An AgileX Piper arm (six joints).
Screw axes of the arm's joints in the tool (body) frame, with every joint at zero. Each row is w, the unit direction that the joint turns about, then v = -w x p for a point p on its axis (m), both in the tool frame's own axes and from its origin. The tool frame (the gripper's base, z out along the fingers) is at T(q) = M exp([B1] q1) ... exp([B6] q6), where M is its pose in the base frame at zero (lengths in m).
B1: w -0.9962 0 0.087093 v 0 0.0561 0
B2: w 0 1 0 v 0.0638 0 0.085
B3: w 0 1 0 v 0.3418 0 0.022
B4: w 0 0 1 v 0 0 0
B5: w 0 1 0 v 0.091 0 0
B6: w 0 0 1 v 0 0 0
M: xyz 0.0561 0 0.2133 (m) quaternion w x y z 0.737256 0 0.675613 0
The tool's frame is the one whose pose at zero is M.
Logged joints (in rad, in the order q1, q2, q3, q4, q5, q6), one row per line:
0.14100, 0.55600, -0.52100, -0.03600, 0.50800, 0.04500
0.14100, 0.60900, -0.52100, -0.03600, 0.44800, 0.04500
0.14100, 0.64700, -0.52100, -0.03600, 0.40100, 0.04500
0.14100, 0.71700, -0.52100, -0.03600, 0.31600, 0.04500
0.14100, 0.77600, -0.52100, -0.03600, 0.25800, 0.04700
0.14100, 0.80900, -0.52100, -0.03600, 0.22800, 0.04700
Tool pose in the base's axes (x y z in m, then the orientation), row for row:
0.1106, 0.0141, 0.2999, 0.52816, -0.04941, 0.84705, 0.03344
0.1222, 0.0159, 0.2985, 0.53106, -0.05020, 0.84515, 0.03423
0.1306, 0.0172, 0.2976, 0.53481, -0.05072, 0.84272, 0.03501
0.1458, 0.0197, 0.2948, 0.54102, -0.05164, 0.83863, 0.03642
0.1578, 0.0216, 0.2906, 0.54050, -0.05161, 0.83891, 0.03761
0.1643, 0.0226, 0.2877, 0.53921, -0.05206, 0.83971, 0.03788
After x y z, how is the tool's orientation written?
As a quaternion, w x y z.
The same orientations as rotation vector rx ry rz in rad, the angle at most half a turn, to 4 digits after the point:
-0.1180, 2.0237, 0.0799
-0.1198, 2.0167, 0.0817
-0.1208, 2.0077, 0.0834
-0.1227, 1.9926, 0.0865
-0.1227, 1.9938, 0.0894
-0.1238, 1.9967, 0.0901

